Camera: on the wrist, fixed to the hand. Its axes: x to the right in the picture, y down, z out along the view.
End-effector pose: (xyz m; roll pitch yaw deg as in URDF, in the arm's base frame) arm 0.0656 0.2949 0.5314 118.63 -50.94 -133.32
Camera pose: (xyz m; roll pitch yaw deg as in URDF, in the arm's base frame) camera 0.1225 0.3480 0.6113 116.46 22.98 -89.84
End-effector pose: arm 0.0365 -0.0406 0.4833 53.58 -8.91 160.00
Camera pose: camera -0.0046 -0.1347 0.5270 31.98 60.21 100.92
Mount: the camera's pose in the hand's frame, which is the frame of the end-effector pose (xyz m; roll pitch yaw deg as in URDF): 0.0131 0.0948 -0.0574 1.88 10.93 -83.11
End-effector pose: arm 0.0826 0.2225 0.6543 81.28 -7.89 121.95
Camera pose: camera 0.0216 0.1860 0.7403 99.45 75.17 130.86
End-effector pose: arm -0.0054 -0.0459 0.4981 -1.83 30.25 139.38
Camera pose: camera -0.0514 -0.1289 0.4393 -29.01 11.31 50.66
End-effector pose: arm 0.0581 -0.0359 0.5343 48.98 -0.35 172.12
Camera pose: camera 0.0309 -0.1387 0.5682 12.76 59.22 96.03
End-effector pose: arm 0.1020 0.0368 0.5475 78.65 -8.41 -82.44
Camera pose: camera 0.1764 0.0457 0.6302 89.27 74.82 -83.74
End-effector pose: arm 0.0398 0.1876 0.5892 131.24 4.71 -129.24
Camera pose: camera 0.0109 0.1828 0.6969 -178.73 38.00 -44.15
